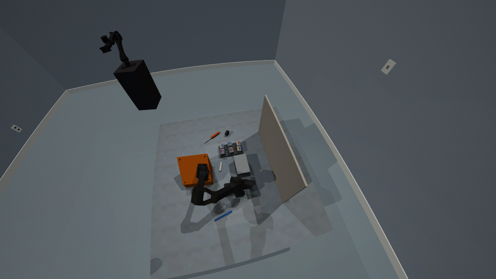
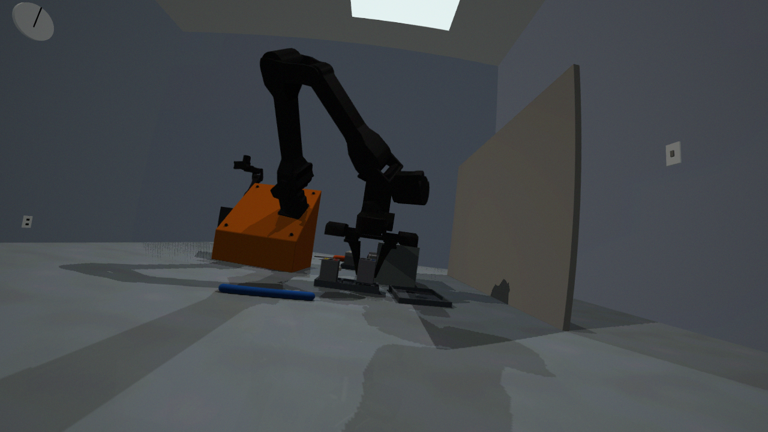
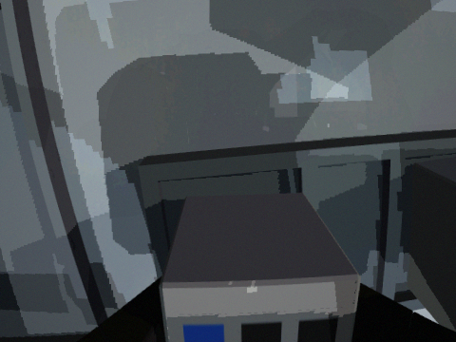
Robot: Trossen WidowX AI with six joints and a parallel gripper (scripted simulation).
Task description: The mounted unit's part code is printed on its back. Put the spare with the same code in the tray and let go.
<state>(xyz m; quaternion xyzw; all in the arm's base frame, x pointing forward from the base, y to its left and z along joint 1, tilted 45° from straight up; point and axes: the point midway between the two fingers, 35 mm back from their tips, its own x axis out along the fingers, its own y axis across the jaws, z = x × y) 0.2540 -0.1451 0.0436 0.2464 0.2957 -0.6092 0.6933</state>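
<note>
My gripper tip is now 3 cm past the rack, 1 cm to the left of it and 2 cm above it. Round my gripper tip: dark-rimmed tray: 11 cm ahead, 2 cm below; then grey spare block: 2 cm above; then mounted unit: 4 cm ahead, 19 cm to the left, 2 cm above.
</note>
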